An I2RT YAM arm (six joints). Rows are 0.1 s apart.
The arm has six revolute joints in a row. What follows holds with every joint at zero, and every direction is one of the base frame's. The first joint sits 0.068 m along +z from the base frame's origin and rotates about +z. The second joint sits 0.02 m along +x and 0.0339 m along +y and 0.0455 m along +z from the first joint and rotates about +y. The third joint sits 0.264 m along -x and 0.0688 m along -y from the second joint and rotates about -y. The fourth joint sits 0.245 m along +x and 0.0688 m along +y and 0.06 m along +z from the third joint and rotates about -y. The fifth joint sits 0.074 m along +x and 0.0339 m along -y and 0.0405 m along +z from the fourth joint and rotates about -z. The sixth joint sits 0.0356 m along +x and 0.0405 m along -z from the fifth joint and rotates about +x. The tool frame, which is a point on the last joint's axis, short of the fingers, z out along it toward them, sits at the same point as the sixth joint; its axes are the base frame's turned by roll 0, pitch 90 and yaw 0 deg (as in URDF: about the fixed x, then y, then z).
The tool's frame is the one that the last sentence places.
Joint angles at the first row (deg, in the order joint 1, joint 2, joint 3, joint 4, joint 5, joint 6):
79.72, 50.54, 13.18, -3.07, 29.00, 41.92
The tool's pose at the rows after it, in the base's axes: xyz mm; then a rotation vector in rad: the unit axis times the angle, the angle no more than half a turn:
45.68 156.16 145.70 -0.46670 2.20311 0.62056
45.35 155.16 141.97 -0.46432 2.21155 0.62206
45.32 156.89 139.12 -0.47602 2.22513 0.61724
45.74 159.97 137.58 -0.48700 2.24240 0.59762
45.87 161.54 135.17 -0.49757 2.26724 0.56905
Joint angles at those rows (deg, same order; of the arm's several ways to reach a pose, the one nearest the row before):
79.72, 50.36, 12.66, -3.08, 28.65, 42.45
79.72, 50.71, 11.96, -2.38, 28.39, 42.89
79.72, 52.20, 11.95, -1.67, 27.78, 42.98
79.71, 54.22, 12.65, -1.76, 27.51, 43.15
79.72, 55.90, 13.27, -2.72, 27.25, 43.59

